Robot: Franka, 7 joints.
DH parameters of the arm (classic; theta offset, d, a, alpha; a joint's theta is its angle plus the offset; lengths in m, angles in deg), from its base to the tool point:
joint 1: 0 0.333 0 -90
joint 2: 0 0 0 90
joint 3: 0 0.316 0.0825 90
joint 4: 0 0 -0.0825 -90
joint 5: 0 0.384 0 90
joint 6: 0 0 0.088 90
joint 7: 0 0.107 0 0
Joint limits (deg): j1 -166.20..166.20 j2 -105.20..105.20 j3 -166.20..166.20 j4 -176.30..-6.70 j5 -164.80..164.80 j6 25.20..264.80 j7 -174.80..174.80
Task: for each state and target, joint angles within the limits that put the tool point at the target. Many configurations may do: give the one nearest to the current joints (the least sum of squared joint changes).
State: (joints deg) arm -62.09 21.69 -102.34 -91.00 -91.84 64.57 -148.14
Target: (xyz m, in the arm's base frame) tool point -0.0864 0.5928 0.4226
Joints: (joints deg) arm -101.83 -21.61 -142.79 -104.14 -89.28 67.99 -148.14
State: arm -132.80 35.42 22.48 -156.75 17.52 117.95 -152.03
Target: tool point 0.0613 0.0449 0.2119
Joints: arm -120.61 55.68 19.06 -176.30 3.82 74.43 -152.03
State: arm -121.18 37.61 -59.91 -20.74 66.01 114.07 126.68
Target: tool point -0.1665 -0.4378 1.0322
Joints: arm -103.73 27.68 -57.23 -8.73 68.24 121.67 126.68
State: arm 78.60 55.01 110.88 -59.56 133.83 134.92 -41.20
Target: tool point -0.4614 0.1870 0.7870
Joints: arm 73.70 57.35 126.22 -101.48 134.64 144.09 -41.20
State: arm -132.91 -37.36 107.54 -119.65 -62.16 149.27 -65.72
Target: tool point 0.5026 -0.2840 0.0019
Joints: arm -157.27 -76.68 129.07 -105.77 -61.18 152.91 -65.72
